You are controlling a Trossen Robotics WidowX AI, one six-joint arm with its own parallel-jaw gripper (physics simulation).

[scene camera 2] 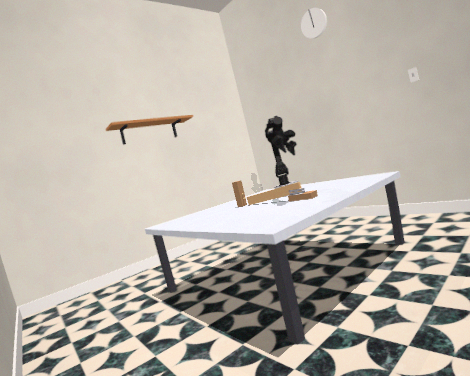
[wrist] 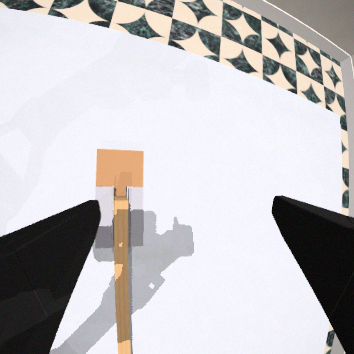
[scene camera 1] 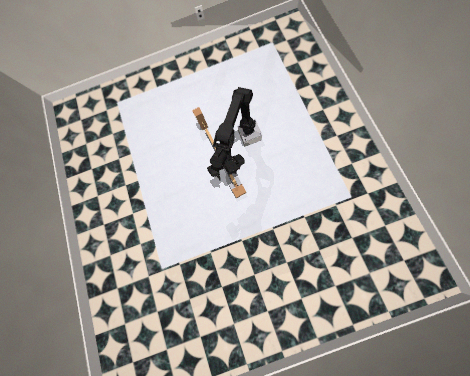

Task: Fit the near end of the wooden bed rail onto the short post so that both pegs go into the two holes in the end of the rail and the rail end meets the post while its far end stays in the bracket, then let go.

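Places are measured from the arm's base along level axes (x right, y ahead, z up), in metres.
Pixels of known places: gripper, fingertip midpoint: [scene camera 2: 290, 153] [wrist: 187, 206] [scene camera 1: 227, 176]; arm's base, link origin: [scene camera 2: 284, 184] [scene camera 1: 248, 129].
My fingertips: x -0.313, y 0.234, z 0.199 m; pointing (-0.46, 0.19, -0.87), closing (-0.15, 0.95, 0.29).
Ahead of a thing's pixels: the offset from my fingertips to its top centre. "spot": to the spot under its first point. Level surfaces: height alone.
The wooden rail [scene camera 1: 210, 138] [scene camera 2: 272, 193] [wrist: 122, 300] lies long and narrow across the table. In scene camera 2 one end is low beside the upright wooden post {spot: dx +0.475, dy +0.045, dz -0.151 m} [scene camera 1: 200, 119] [scene camera 2: 239, 194], with a small gap showing. Its other end reaches the grey bracket [scene camera 2: 297, 191] [wrist: 104, 205] by the low wooden block {dx +0.001, dy -0.026, dz -0.243 m} [scene camera 1: 238, 191] [scene camera 2: 306, 195] [wrist: 120, 167]. Pegs and holes are too small to make out. My gripper [scene camera 1: 223, 171] [scene camera 2: 287, 150] [wrist: 187, 206] is open and empty, high above the rail towards its bracket end. In the wrist view the rail runs near the left finger.
The white table top {dz -0.278 m} [scene camera 1: 290, 170] [scene camera 2: 210, 220] [wrist: 240, 150] bears the arm's grey base [scene camera 1: 251, 136], beside the rail. The arm [scene camera 1: 231, 117] reaches over the rail's middle. Shadows cross the bracket area. A wall shelf [scene camera 2: 150, 122] hangs away from the table.
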